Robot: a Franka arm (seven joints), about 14 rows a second.
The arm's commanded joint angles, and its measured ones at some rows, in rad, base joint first. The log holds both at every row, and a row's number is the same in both.
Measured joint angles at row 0:
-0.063, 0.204, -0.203, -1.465, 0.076, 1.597, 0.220
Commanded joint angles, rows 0 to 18:
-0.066, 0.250, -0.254, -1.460, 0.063, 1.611, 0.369
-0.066, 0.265, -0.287, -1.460, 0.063, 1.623, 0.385
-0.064, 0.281, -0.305, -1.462, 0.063, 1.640, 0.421
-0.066, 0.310, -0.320, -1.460, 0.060, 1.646, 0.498
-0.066, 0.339, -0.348, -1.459, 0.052, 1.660, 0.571
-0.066, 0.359, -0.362, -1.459, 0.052, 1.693, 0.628
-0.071, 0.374, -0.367, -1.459, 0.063, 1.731, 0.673
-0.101, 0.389, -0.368, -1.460, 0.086, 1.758, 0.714
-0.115, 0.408, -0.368, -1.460, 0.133, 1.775, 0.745
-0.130, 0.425, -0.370, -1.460, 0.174, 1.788, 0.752
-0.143, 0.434, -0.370, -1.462, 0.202, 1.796, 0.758
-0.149, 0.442, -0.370, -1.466, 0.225, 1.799, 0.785
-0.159, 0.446, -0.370, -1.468, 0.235, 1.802, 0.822
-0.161, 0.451, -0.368, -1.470, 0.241, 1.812, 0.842
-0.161, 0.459, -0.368, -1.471, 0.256, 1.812, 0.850
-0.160, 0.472, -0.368, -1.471, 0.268, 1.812, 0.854
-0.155, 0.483, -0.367, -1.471, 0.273, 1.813, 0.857
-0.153, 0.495, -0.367, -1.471, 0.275, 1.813, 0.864
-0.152, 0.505, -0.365, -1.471, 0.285, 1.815, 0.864
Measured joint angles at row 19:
-0.158, 0.481, -0.362, -1.472, 0.248, 1.798, 0.845
